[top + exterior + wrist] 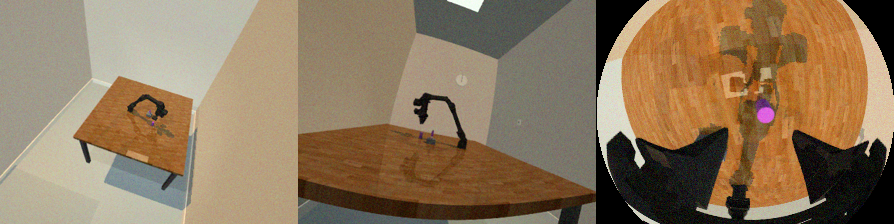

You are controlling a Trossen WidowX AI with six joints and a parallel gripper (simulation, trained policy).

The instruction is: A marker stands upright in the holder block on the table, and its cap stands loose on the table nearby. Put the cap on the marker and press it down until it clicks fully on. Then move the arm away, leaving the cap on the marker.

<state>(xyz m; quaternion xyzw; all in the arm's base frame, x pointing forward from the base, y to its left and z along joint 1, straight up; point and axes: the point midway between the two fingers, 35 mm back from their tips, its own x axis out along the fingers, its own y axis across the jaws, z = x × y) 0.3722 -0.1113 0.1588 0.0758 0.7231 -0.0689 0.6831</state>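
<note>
Now: the purple cap 10 cm below my gripper tip, 1 cm to the right of it and 1 cm behind it. Also, from my gripper tip: holder block 13 cm to the left, 11 cm below, 10 cm behind; purple marker 13 cm to the left, 10 cm behind, 4 cm below.
</note>
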